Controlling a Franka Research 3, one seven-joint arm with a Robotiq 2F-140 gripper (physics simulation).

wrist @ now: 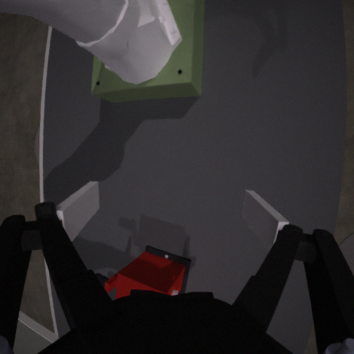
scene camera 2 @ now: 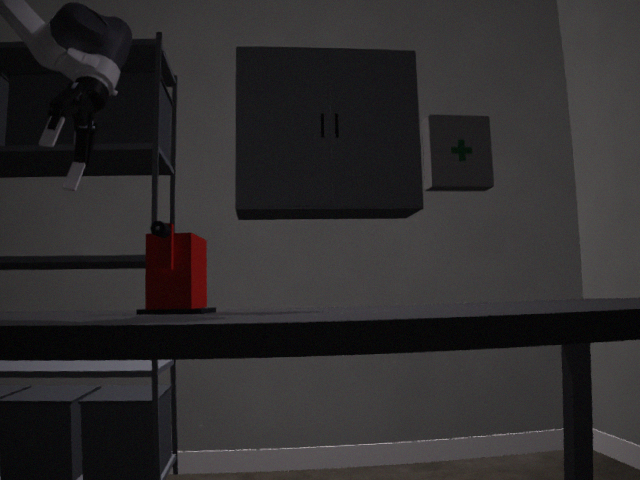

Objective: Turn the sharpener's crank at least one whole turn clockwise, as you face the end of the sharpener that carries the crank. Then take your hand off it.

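The red sharpener (scene camera 2: pixel 178 279) (wrist: pixel 152 275) stands upright on its dark base plate on the table, at the left in scene camera 2; part of it is hidden behind the gripper body in the wrist view. Its crank is a thin red arm (scene camera 2: pixel 172 250) pointing up on the near face, with a black round knob (scene camera 2: pixel 159 228) at the top end. My gripper (scene camera 2: pixel 62 160) (wrist: pixel 171 199) is open, with nothing between its fingers. It hangs above and to the left of the sharpener in scene camera 2, apart from the crank.
The dark table top (scene camera 2: pixel 392 310) (wrist: pixel 225 135) bears the sharpener. The arm's green base block (wrist: pixel 150 89) stands at the far end in the wrist view. A shelf rack (scene camera 2: pixel 155 201), a wall cabinet (scene camera 2: pixel 284 129) and a first-aid box (scene camera 2: pixel 460 175) are behind the table.
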